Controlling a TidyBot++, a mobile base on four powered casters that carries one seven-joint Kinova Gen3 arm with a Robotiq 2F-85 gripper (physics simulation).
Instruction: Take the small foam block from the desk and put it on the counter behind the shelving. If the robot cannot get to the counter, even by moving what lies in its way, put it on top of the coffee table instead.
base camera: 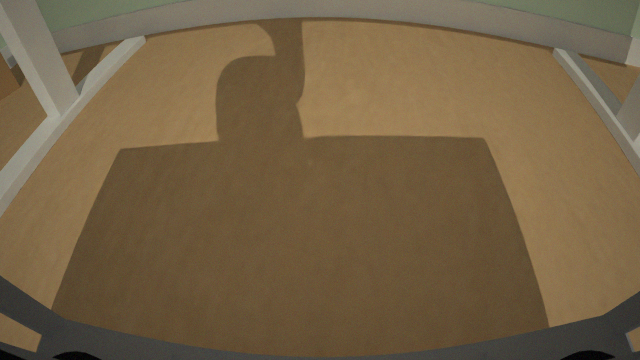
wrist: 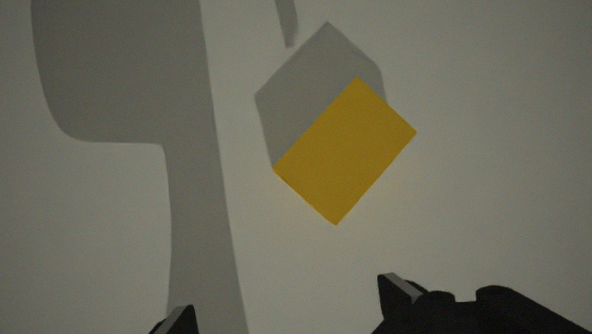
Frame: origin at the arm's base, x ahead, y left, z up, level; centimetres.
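Where they show: gripper, fingertip midpoint: (wrist: 289,311).
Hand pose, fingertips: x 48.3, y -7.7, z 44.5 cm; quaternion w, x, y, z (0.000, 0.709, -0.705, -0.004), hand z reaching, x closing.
After its pixels a point has its place.
The small foam block (wrist: 345,151) @[z 36.9, x 55.9, y -13.0 cm] is a yellow-orange block in the wrist view, a little right of the centre. It lies turned at a slant on the pale desk top (wrist: 475,200) @[z 32.4, x 50.4, y -25.1 cm], with its shadow behind it. My gripper (wrist: 289,311) @[z 44.5, x 48.3, y -7.7 cm] is open at the bottom of the wrist view, its two black fingers wide apart with nothing between them. The block lies ahead of the fingertips in the picture, toward the right finger's side, and is apart from them. The counter, the shelving and the coffee table cannot be made out in these views.
In the base camera view, white legs and floor bars stand at the left (base camera: 55,112) @[z -35.7, x 59.3, y 60.9 cm] and right (base camera: 595,100) @[z -37.8, x 61.4, y -59.0 cm]. A green wall with a grey skirting board (base camera: 320,9) @[z -37.2, x 98.7, y 2.3 cm] runs across the far side. Part of a brown object (base camera: 7,82) @[z -35.7, x 84.4, y 107.0 cm] shows at the left edge. The arm's shadow crosses the desk.
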